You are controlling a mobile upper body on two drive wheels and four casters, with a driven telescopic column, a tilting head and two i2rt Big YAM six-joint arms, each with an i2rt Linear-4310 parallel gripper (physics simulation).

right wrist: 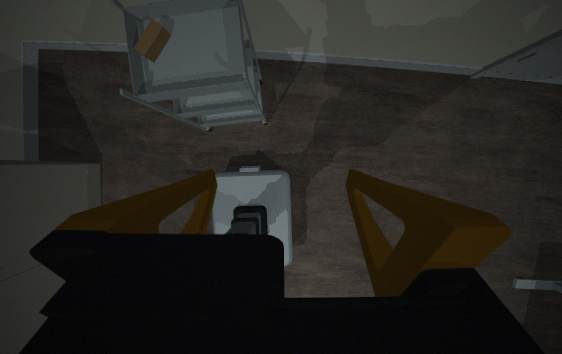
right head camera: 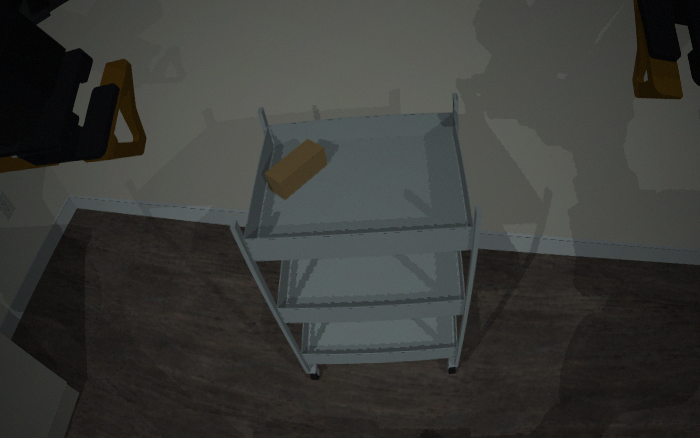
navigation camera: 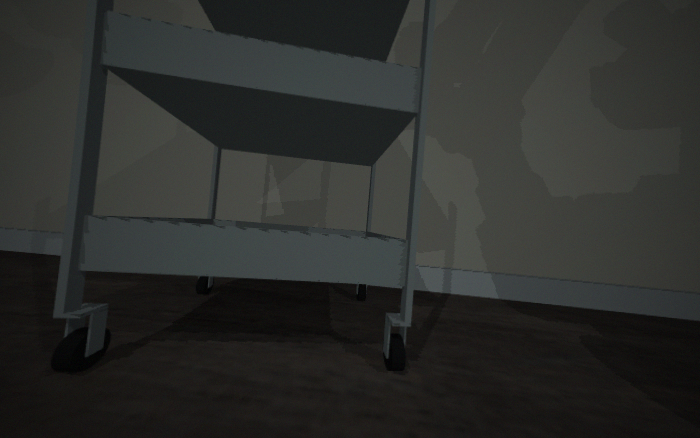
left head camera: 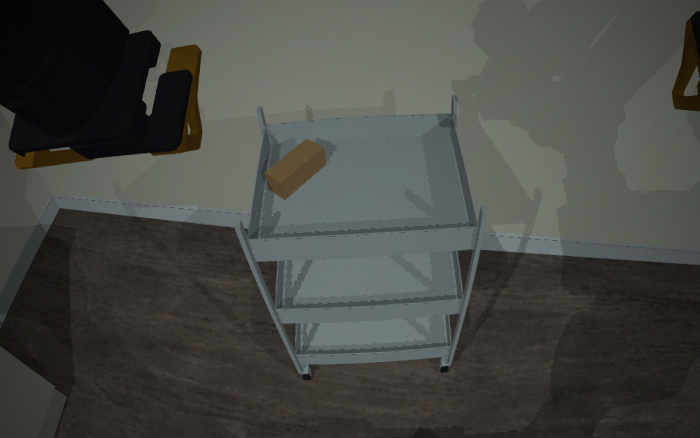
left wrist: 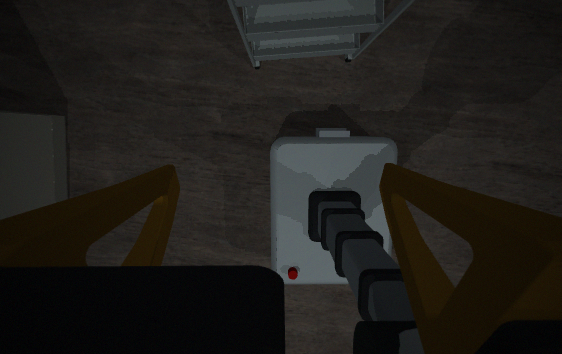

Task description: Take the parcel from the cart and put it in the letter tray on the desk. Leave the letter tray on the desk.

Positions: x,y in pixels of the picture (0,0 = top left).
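Scene:
In the left head camera view I see my left gripper and a brown parcel. The right head camera view shows my left gripper too, along with the brown parcel (299,166). On my left gripper, (left head camera: 165,131) and (right head camera: 93,140) are the same spot. My left gripper appears in the left wrist view (279,175), while the brown parcel is out of frame in the left wrist view. The right wrist view shows the brown parcel, and my left gripper is out of frame in the right wrist view. On the brown parcel, (left head camera: 304,161) and (right wrist: 154,38) are the same spot. The navigation camera view does not show the brown parcel, hidden by a grey three-shelf cart, and my left gripper is out of frame in the navigation camera view.

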